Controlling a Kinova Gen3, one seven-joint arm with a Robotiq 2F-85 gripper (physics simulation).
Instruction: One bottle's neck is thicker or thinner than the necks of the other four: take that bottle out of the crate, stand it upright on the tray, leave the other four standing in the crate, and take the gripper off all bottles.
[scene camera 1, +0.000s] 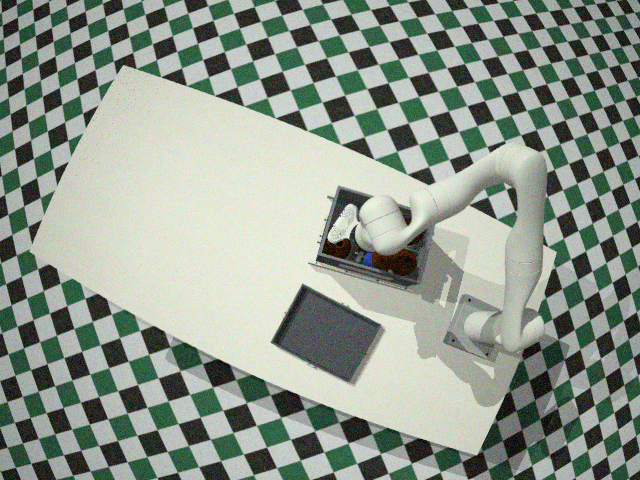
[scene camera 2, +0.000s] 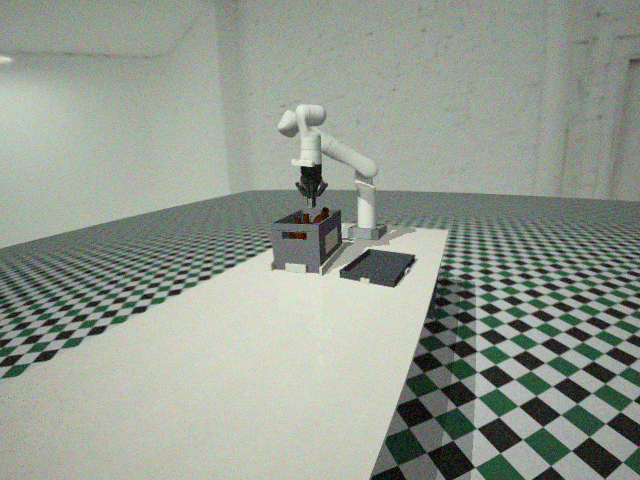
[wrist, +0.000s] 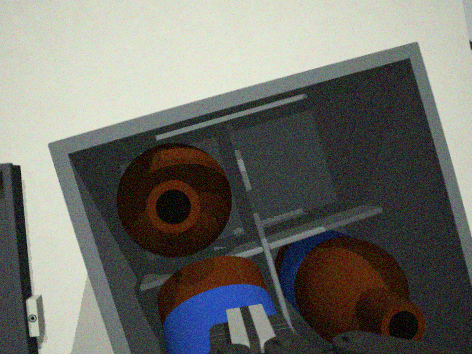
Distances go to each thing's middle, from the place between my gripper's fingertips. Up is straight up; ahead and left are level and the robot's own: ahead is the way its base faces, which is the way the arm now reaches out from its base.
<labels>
Right now the crate cell (wrist: 284, 160) is 210 mm below my hand, 40 mm behind it and 30 mm to the right of it.
</labels>
